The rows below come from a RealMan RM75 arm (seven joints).
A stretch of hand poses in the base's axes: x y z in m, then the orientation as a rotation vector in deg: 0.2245, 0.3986, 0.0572, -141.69, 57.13, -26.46; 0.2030, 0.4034, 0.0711, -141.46, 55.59, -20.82; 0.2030, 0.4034, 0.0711, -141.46, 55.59, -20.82; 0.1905, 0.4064, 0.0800, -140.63, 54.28, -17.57; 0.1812, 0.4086, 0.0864, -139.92, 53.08, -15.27; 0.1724, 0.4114, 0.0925, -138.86, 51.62, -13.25; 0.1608, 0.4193, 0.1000, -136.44, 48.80, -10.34; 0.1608, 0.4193, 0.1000, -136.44, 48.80, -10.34; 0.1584, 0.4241, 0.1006, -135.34, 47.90, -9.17; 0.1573, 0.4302, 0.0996, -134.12, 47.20, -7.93; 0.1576, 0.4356, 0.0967, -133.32, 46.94, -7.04; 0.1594, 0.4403, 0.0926, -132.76, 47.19, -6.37; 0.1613, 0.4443, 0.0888, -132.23, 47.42, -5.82; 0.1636, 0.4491, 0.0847, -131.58, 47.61, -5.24; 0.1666, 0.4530, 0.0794, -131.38, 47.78, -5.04; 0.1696, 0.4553, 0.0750, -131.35, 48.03, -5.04; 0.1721, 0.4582, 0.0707, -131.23, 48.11, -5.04; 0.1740, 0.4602, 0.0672, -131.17, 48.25, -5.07; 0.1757, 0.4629, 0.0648, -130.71, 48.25, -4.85
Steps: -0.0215, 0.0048, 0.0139, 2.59, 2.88, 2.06; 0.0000, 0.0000, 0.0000, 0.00, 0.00, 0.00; -0.0125, 0.0030, 0.0089, 2.12, 1.34, 1.38; -0.0093, 0.0022, 0.0064, 1.63, 0.86, 1.15; -0.0088, 0.0028, 0.0061, 1.88, 0.51, 1.23; -0.0116, 0.0079, 0.0075, 3.62, 0.28, 2.14; 0.0000, 0.0000, 0.0000, 0.00, 0.00, 0.00; -0.0024, 0.0048, 0.0006, 1.51, 0.17, 0.69; -0.0011, 0.0061, -0.0010, 1.60, 0.25, 0.55; 0.0003, 0.0054, -0.0029, 1.03, 0.29, 0.24; 0.0018, 0.0047, -0.0041, 0.65, 0.38, -0.12; 0.0019, 0.0040, -0.0038, 0.59, 0.31, -0.13; 0.0023, 0.0048, -0.0041, 0.71, 0.28, -0.12; 0.0030, 0.0039, -0.0053, 0.20, 0.14, -0.11; 0.0030, 0.0023, -0.0044, -0.03, 0.08, -0.18; 0.0025, 0.0029, -0.0043, 0.09, 0.00, -0.08; 0.0019, 0.0020, -0.0035, 0.02, 0.01, -0.12; 0.0017, 0.0027, -0.0024, 0.48, 0.03, -0.04
